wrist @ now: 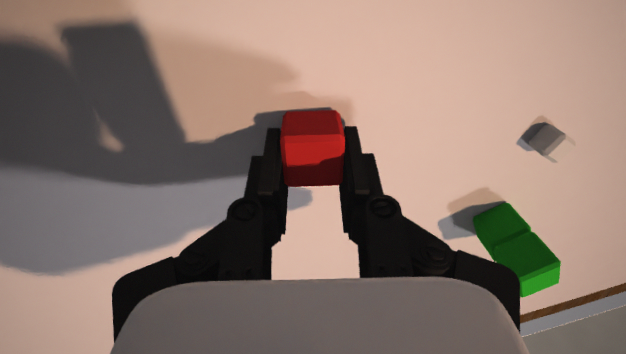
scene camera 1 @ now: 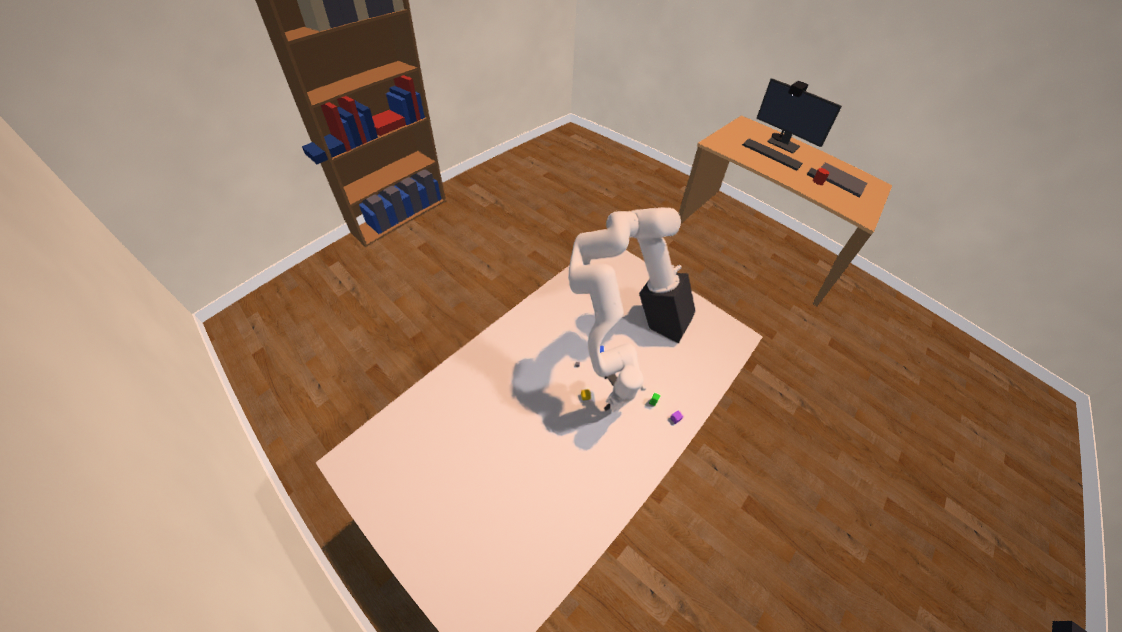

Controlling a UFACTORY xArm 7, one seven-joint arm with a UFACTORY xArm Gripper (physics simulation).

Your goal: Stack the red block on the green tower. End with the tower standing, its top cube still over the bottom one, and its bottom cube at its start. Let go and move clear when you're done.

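Seen in the pictures: gripper, fingertip midpoint: [wrist: 312, 150]; arm's base at its link origin: [scene camera 1: 663, 283].
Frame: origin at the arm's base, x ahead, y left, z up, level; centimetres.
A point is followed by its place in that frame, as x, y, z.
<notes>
The red block [wrist: 313, 150] @(41.6, 19.6, -17.2) is between the two black fingers in the wrist view, with a finger against each side. My gripper [wrist: 312, 150] @(41.6, 21.1, -19.5) [scene camera 1: 608, 405] @(41.6, 21.1, -19.5) is shut on it, low over the pale mat. I cannot tell whether the block touches the mat. In the scene view the arm and gripper hide the red block. The green tower [wrist: 517, 245] @(30.5, 27.8, -16.7) [scene camera 1: 654, 399] @(31.1, 29.3, -15.2) shows as two green cubes, one over the other, to the right of the gripper in both views. It stands apart from the fingers.
On the mat [scene camera 1: 502, 502] @(93.5, 24.6, -19.8) are a yellow block [scene camera 1: 585, 394] @(48.6, 11.8, -16.8) left of the gripper, a purple block [scene camera 1: 676, 417] @(29.2, 39.0, -16.6) beyond the tower, and a blue block [scene camera 1: 602, 349] @(30.6, 0.9, -17.3) partly behind the arm. A small grey cube [wrist: 547, 139] @(29.2, 22.1, -18.9) lies beyond the tower in the wrist view.
</notes>
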